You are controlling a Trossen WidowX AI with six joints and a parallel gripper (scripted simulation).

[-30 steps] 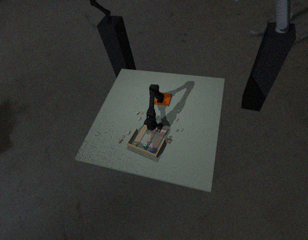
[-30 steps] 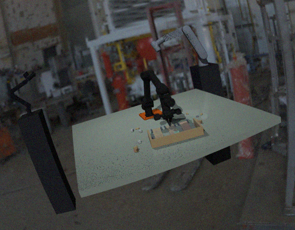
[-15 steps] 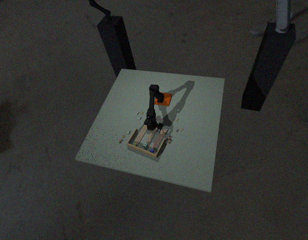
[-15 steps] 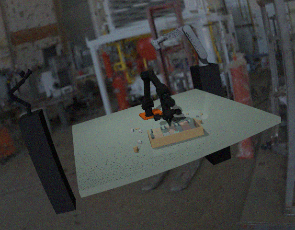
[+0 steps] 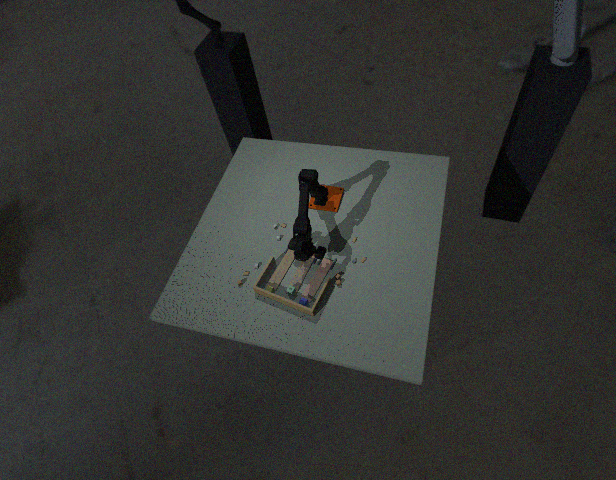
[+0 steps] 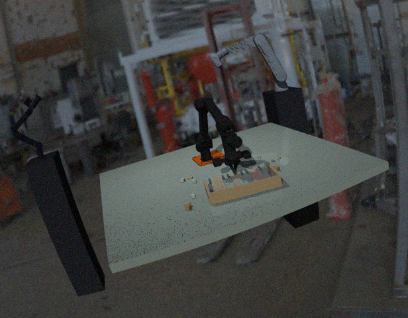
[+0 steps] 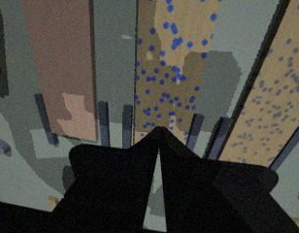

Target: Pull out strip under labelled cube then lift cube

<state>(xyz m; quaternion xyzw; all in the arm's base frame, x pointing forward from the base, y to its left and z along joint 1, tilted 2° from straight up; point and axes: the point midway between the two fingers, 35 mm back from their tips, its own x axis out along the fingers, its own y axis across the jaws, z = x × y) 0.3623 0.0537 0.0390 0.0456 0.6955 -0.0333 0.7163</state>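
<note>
My gripper tip is now 110 mm short of the pink strip and 80 mm to the right of it.
</note>
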